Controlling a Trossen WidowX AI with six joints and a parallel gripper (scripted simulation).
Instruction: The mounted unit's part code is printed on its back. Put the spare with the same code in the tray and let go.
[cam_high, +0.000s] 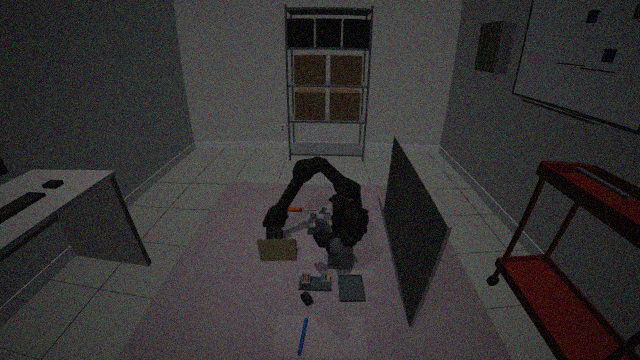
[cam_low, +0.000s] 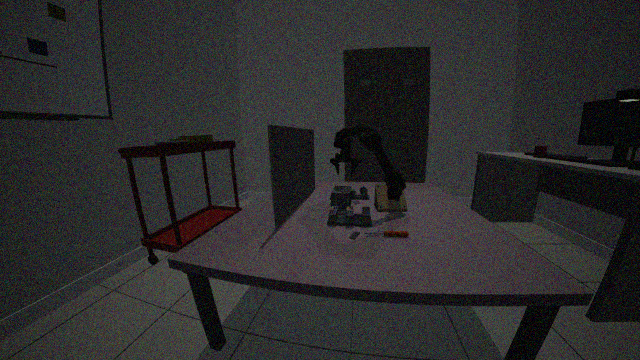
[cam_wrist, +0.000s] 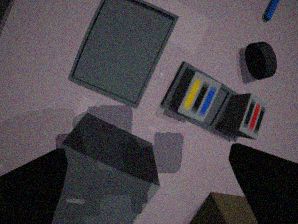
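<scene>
My gripper tip is 120 mm past the black puck, 120 mm to the left of it and 140 mm above it. Round my gripper tip: blue pen 130 mm behind, 260 mm to the right, 160 mm below; tall dark panel 260 mm ahead, 120 mm to the left, 60 mm above.
</scene>
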